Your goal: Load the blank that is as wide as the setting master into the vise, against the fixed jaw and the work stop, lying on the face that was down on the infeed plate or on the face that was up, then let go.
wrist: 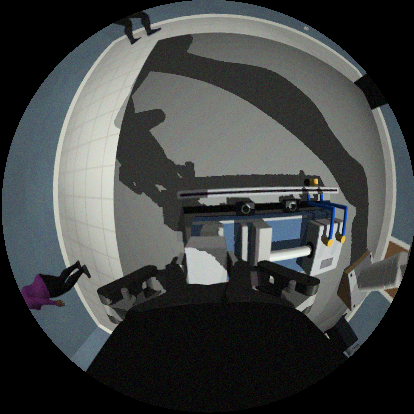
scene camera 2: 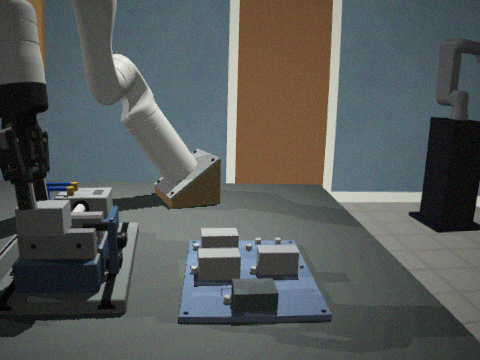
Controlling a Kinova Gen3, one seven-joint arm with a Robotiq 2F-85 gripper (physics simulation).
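Seen in the pictures: gripper, fingertip midpoint: (wrist: pixel 206 259) (scene camera 2: pixel 35 210); arm's base, origin of the base link: (wrist: pixel 364 277) (scene camera 2: pixel 181 172).
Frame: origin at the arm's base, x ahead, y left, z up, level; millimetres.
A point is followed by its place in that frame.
My gripper (scene camera 2: pixel 33 197) @(x 509, y -187, z 57 mm) (wrist: pixel 206 259) @(x 509, y -187, z 57 mm) is shut on a light grey rectangular blank (scene camera 2: pixel 42 220) @(x 530, y -171, z 51 mm) (wrist: pixel 206 257) @(x 508, y -195, z 66 mm), with a finger on each side of it. The blank looks about level, just over or behind the top of the light grey vise jaw with two holes (scene camera 2: pixel 57 244) @(x 517, y -159, z 14 mm) in the scene view. In the wrist view it covers part of the left jaw (wrist: pixel 214 229). Whether it touches the jaw is hidden. The blue vise body (scene camera 2: pixel 57 276) @(x 537, y -158, z -22 mm) stands on a grey base. The other jaw (wrist: pixel 261 242) is joined to a pale round rod (wrist: pixel 290 253) @(x 389, y -171, z 19 mm). I cannot tell which part is the work stop.
A blue plate (scene camera 2: pixel 200 302) @(x 543, y 25, z -58 mm) right of the vise holds three light grey blocks (scene camera 2: pixel 219 264) @(x 481, y 55, z -33 mm) (scene camera 2: pixel 277 260) @(x 471, y 142, z -35 mm) (scene camera 2: pixel 219 237) @(x 396, y 62, z -25 mm), a dark block (scene camera 2: pixel 255 296) @(x 571, y 92, z -37 mm) and small pegs. An upright blue plate with dark knobs (scene camera 2: pixel 114 245) @(x 480, y -92, z -2 mm) flanks the vise. Blue pipes (wrist: pixel 332 220) @(x 333, y -224, z 44 mm) rise at a grey housing (wrist: pixel 325 250) @(x 322, y -171, z 30 mm).
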